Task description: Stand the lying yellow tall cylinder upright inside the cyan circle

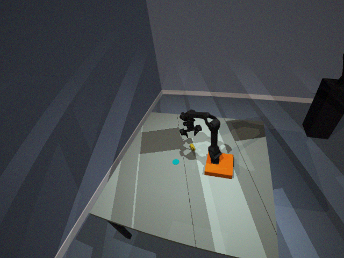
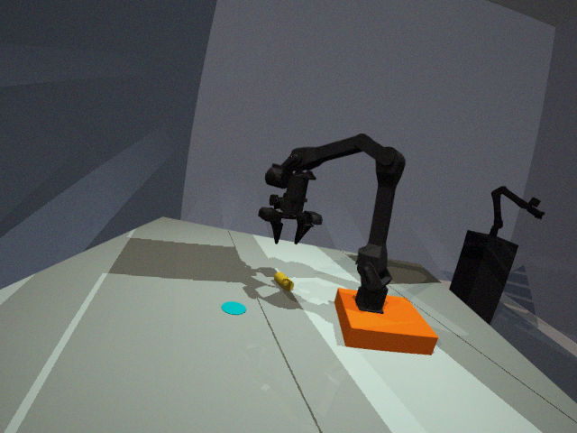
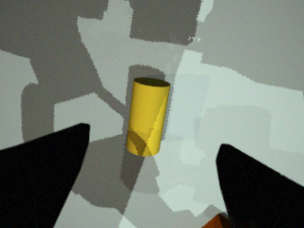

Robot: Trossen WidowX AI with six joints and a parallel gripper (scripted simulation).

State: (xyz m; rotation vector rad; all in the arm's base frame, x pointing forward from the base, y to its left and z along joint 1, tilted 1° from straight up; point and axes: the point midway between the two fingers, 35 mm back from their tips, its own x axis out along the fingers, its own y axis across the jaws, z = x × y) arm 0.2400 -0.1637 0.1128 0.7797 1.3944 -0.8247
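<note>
Right now my gripper tip is 1 cm past the yellow cylinder, 3 cm to the right of it and 11 cm above it. The rest, counted from my gripper tip: cyan circle: 9 cm ahead, 21 cm to the left, 12 cm below.
</note>
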